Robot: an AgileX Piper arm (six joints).
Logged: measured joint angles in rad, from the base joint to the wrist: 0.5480 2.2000 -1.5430 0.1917 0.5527 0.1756; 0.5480 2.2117 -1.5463 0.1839 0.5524 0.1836; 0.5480 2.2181 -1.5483 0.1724 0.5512 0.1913; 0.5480 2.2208 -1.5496 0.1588 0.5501 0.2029; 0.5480 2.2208 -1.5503 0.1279 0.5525 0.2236; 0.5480 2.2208 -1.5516 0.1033 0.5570 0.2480; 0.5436 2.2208 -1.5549 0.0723 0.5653 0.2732; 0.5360 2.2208 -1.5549 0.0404 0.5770 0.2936; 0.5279 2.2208 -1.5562 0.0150 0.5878 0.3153; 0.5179 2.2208 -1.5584 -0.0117 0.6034 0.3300; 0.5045 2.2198 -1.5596 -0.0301 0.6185 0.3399; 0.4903 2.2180 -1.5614 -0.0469 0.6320 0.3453; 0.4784 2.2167 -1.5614 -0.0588 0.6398 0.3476; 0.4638 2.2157 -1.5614 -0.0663 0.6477 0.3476; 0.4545 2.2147 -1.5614 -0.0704 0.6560 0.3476; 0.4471 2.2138 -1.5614 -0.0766 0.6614 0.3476; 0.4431 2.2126 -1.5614 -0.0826 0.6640 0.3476; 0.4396 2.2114 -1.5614 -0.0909 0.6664 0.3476; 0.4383 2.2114 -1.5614 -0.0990 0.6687 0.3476; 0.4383 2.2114 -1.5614 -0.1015 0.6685 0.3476; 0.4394 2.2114 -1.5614 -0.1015 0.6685 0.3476; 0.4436 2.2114 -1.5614 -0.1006 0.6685 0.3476
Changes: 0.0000 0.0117 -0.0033 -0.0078 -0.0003 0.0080; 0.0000 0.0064 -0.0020 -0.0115 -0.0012 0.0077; 0.0000 0.0027 -0.0013 -0.0136 -0.0011 0.0116; 0.0000 0.0000 -0.0007 -0.0309 0.0024 0.0207; 0.0000 0.0000 -0.0013 -0.0246 0.0045 0.0244; -0.0044 0.0000 -0.0033 -0.0310 0.0083 0.0252; -0.0076 0.0000 0.0000 -0.0319 0.0117 0.0204; -0.0081 0.0000 -0.0013 -0.0254 0.0108 0.0217; -0.0100 0.0000 -0.0022 -0.0267 0.0156 0.0147; -0.0134 -0.0010 -0.0012 -0.0184 0.0151 0.0099; -0.0142 -0.0018 -0.0018 -0.0168 0.0135 0.0054; -0.0119 -0.0013 0.0000 -0.0119 0.0078 0.0023; -0.0146 -0.0010 0.0000 -0.0075 0.0079 0.0000; -0.0093 -0.0010 0.0000 -0.0041 0.0083 0.0000; -0.0074 -0.0009 0.0000 -0.0062 0.0054 0.0000; -0.0040 -0.0012 0.0000 -0.0060 0.0026 0.0000; -0.0035 -0.0012 0.0000 -0.0083 0.0024 0.0000; -0.0013 0.0000 0.0000 -0.0081 0.0023 0.0000; 0.0000 0.0000 0.0000 -0.0025 -0.0002 0.0000; 0.0011 0.0000 0.0000 0.0000 0.0000 0.0000; 0.0042 0.0000 0.0000 0.0009 0.0000 0.0000
